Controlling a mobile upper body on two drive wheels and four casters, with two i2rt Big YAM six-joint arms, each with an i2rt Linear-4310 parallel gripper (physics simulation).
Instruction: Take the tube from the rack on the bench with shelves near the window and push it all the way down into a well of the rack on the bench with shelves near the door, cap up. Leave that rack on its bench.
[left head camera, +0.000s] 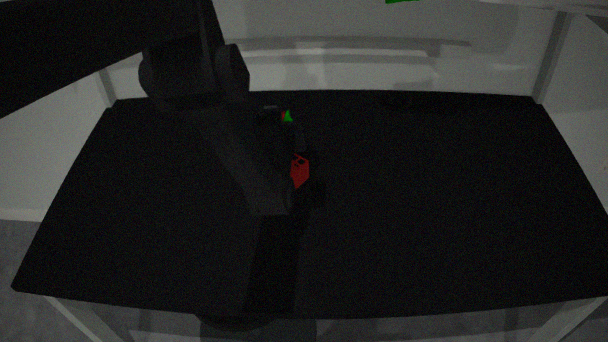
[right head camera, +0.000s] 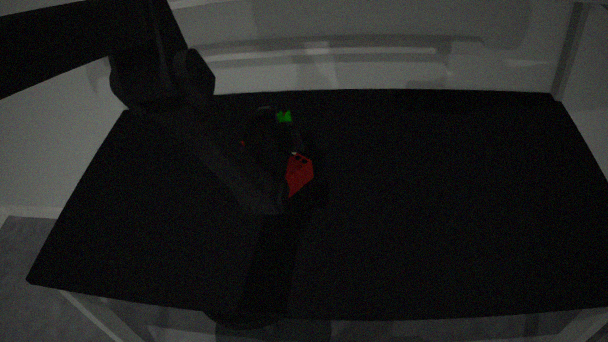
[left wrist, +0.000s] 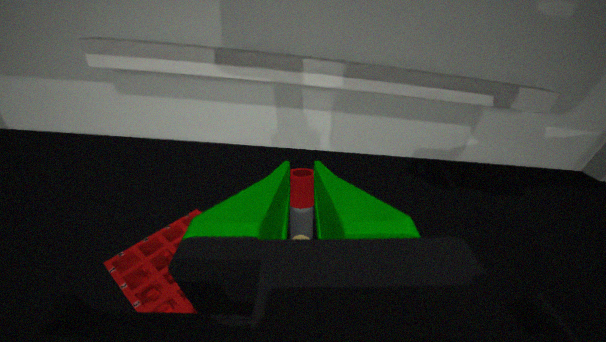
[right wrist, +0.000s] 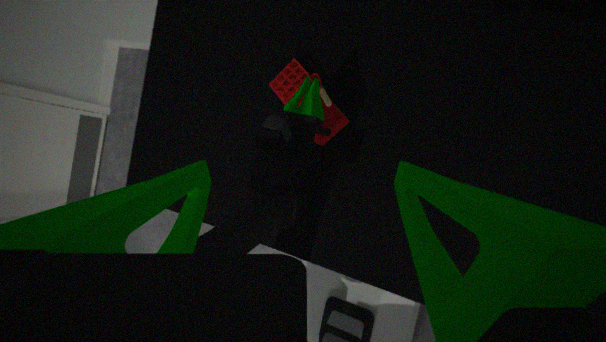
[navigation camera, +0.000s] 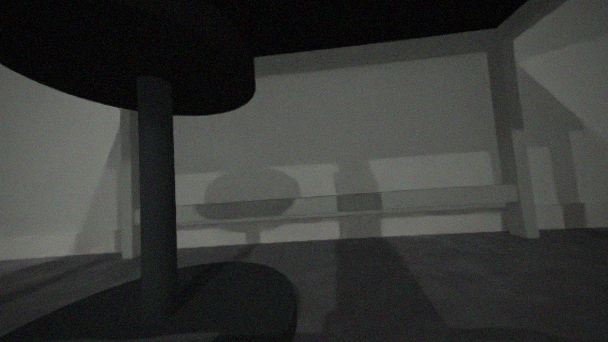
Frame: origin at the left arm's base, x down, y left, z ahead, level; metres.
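Seen in the pictures: left gripper, between the fingertips: (left head camera: 284, 112) (right head camera: 286, 112) (left wrist: 302, 169) (right wrist: 313, 77); right gripper, between the fingertips: (right wrist: 302, 171).
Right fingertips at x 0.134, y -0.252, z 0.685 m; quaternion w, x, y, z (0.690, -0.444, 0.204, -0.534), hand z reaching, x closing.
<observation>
Offsets run from my right fingertips to a thing's top centre. Level surfaces: height alone.
A tube @[dx +0.346, dy +0.137, dz +0.145 m] (left wrist: 302, 192) (right wrist: 325, 97) with a red cap and a pale greyish body stands between my left gripper's green fingertips, cap end up in the left wrist view. My left gripper (left head camera: 287, 116) (right head camera: 284, 116) (left wrist: 302, 169) (right wrist: 313, 77) is shut on it. A red rack @[dx +0.456, dy +0.196, dz +0.137 m] (left head camera: 300, 172) (right head camera: 300, 175) (left wrist: 142, 265) (right wrist: 336, 120) with square wells lies on the dark bench top, turned at an angle and partly hidden by the gripper. The tube overlaps the rack in the right wrist view; whether its lower end is in a well is hidden. My right gripper is wide open and empty.
The black bench top @[dx +0.513 m] (left head camera: 425, 200) (right head camera: 425, 200) has pale walls behind it. My left arm crosses above its left part in the head views. A round stool (navigation camera: 157, 175) with a dark seat and wide base stands by the bench; a pale rail (navigation camera: 425, 197) runs low behind it.
</observation>
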